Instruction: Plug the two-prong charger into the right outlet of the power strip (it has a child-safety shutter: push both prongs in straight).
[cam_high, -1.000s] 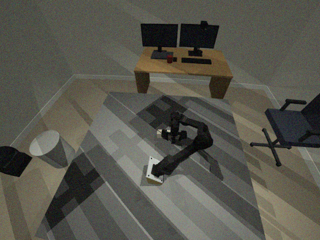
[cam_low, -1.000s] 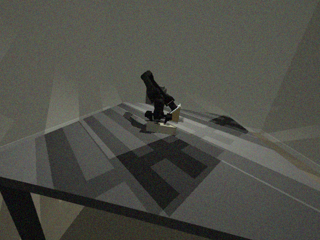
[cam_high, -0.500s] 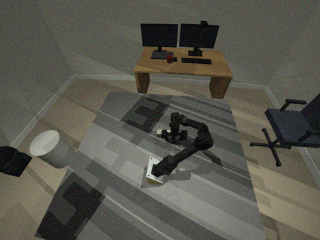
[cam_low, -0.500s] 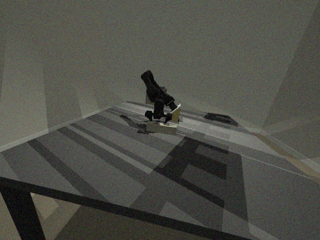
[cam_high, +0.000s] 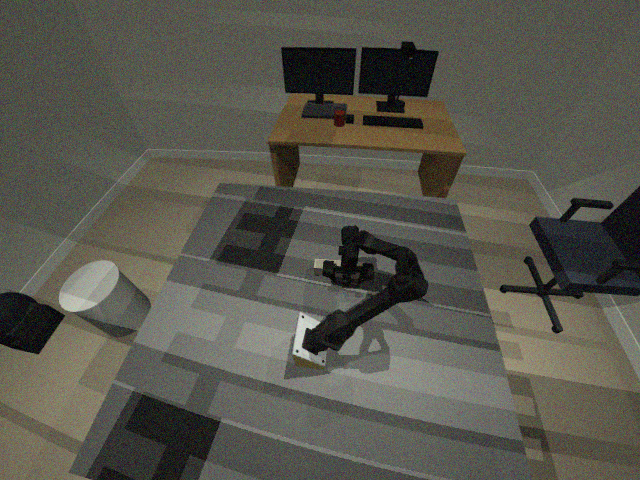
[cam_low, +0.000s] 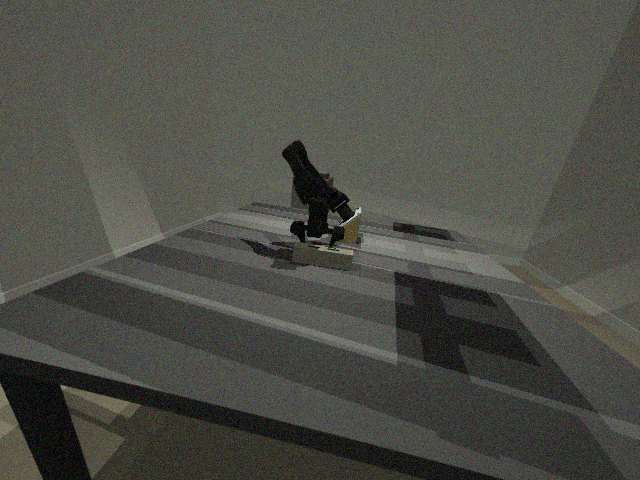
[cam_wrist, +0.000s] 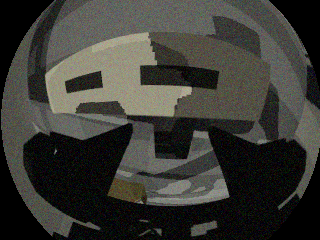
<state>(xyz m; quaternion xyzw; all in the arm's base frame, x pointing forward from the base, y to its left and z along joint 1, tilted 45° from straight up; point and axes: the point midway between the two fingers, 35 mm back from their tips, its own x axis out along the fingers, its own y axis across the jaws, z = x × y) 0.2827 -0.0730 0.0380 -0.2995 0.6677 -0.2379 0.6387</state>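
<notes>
The charger lies 2 cm ahead of my gripper tip and 1 cm above it.
</notes>
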